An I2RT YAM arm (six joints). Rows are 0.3 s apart.
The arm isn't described. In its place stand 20 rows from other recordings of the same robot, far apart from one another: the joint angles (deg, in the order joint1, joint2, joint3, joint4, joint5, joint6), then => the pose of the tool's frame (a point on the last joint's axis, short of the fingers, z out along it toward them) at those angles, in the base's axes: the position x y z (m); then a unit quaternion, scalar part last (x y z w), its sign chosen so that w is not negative.
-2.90, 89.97, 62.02, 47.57, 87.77, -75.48 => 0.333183 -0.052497 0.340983 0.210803 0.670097 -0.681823 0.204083
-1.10, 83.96, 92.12, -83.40, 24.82, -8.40 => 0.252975 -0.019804 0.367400 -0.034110 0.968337 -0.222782 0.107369
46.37, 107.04, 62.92, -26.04, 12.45, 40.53 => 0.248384 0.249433 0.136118 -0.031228 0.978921 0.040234 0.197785
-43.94, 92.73, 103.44, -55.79, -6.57, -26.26 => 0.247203 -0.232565 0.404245 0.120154 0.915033 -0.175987 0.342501
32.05, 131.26, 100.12, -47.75, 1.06, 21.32 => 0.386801 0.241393 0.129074 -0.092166 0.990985 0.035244 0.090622
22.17, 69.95, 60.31, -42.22, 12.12, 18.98 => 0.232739 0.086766 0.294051 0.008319 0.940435 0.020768 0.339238
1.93, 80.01, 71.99, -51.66, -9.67, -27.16 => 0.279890 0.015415 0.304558 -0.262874 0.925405 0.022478 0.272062
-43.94, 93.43, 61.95, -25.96, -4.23, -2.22 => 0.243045 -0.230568 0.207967 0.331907 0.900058 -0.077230 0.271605
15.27, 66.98, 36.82, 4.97, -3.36, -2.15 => 0.248208 0.069925 0.238643 -0.143327 0.831807 0.085787 0.529335
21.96, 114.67, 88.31, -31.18, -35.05, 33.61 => 0.392747 0.180406 0.211355 0.009196 0.919397 0.380027 0.101017
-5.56, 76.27, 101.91, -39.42, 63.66, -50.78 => 0.235244 -0.054954 0.508675 0.043471 0.742262 -0.613365 0.266346
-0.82, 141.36, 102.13, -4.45, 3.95, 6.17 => 0.533045 -0.010082 0.094246 0.069545 0.916329 -0.013307 0.394117
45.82, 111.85, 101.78, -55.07, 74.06, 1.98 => 0.306932 0.266729 0.298760 -0.170779 0.771638 -0.468070 0.395372
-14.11, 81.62, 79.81, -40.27, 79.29, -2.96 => 0.270910 -0.104166 0.372889 0.326237 0.675160 -0.623002 0.222706
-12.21, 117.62, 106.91, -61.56, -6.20, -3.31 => 0.418728 -0.086675 0.256645 0.068241 0.984281 0.032166 0.159687
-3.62, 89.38, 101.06, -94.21, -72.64, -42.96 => 0.257559 0.017752 0.401938 -0.306963 0.744107 0.522124 0.281896
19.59, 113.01, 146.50, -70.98, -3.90, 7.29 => 0.358426 0.130130 0.475069 -0.110990 0.889544 0.132440 0.422910
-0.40, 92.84, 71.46, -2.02, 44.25, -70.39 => 0.374226 -0.027454 0.304217 -0.274651 0.752865 -0.551193 0.232267
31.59, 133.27, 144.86, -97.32, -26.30, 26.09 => 0.363804 0.242244 0.308106 0.055153 -0.971575 -0.216645 0.077885
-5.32, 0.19, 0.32, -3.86, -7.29, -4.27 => 0.109888 -0.005696 0.167821 -0.036792 0.728636 -0.010806 0.683827
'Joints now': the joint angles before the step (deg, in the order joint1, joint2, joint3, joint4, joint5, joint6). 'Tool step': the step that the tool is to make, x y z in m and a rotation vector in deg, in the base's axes. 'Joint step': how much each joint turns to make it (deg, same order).
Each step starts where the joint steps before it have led.
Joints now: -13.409, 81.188, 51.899, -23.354, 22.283, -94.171
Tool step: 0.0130, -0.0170, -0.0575, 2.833, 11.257, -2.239
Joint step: -2.550, 11.975, -0.008, 0.506, -0.062, -0.342
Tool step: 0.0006, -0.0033, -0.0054, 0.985, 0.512, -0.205
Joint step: -0.661, 1.108, 0.006, 0.361, -0.920, -0.072
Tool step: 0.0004, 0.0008, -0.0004, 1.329, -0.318, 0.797
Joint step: -0.007, 0.018, 0.000, -0.003, -1.577, -0.158
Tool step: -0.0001, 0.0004, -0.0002, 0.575, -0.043, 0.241
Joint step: -0.001, -0.011, -0.007, -0.134, -0.613, 0.021
